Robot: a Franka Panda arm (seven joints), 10 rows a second.
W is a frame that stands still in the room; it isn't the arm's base.
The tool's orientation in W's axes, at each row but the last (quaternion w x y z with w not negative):
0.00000 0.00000 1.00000 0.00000
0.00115 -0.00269 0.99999 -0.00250
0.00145 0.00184 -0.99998 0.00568
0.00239 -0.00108 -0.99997 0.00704
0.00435 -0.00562 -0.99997 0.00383
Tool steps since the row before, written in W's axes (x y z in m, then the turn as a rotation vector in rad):
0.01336 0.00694 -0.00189 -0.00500 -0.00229 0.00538
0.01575 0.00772 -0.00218 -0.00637 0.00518 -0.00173
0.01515 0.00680 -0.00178 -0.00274 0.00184 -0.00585
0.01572 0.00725 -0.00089 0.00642 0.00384 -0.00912
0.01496 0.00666 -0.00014 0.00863 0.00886 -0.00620
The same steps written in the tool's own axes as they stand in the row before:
-0.01336 0.00694 0.00189 0.00500 -0.00229 -0.00538
-0.01579 0.00765 0.00218 0.00635 0.00522 0.00169
-0.01518 0.00676 0.00166 0.00272 0.00192 0.00584
-0.01571 0.00730 0.00071 -0.00645 0.00398 0.00903
-0.01488 0.00683 -0.00004 -0.00858 0.00900 0.00606

